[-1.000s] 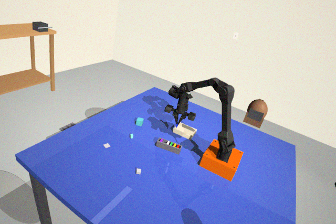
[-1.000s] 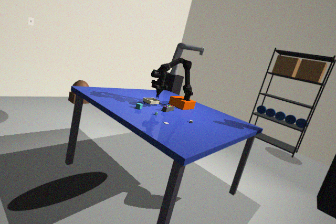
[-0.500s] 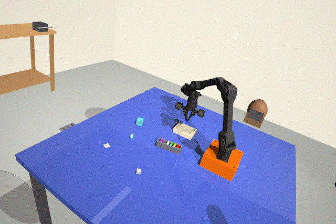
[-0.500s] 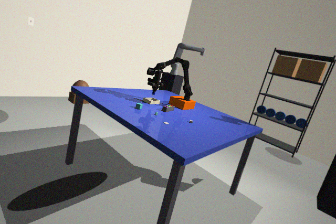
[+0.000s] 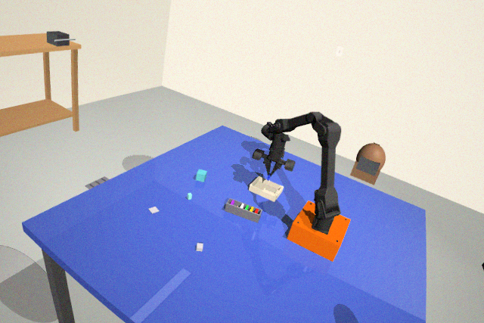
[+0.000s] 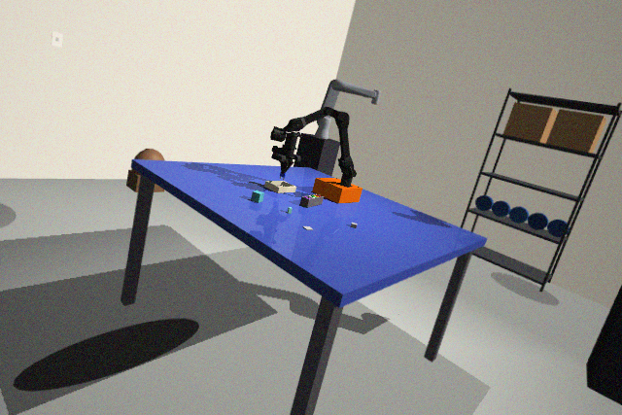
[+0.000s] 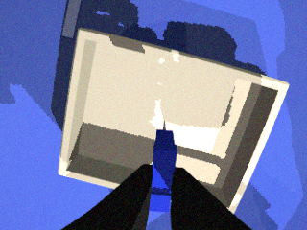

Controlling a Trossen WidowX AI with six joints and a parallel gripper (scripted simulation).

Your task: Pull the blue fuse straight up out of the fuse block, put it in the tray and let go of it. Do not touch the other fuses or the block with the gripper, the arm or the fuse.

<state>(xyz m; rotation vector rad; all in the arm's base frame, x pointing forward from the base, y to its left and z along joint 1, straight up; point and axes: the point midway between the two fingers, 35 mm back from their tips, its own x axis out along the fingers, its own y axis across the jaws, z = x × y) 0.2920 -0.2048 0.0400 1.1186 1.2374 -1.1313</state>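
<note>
My gripper tip is now 1 cm above the blue fuse. Also, from my gripper tip: yellow fuse: 22 cm to the left, 6 cm below, 1 cm behind; then cream tray: 8 cm below; then green fuse: 22 cm to the left, 6 cm below, 1 cm ahead.
</note>
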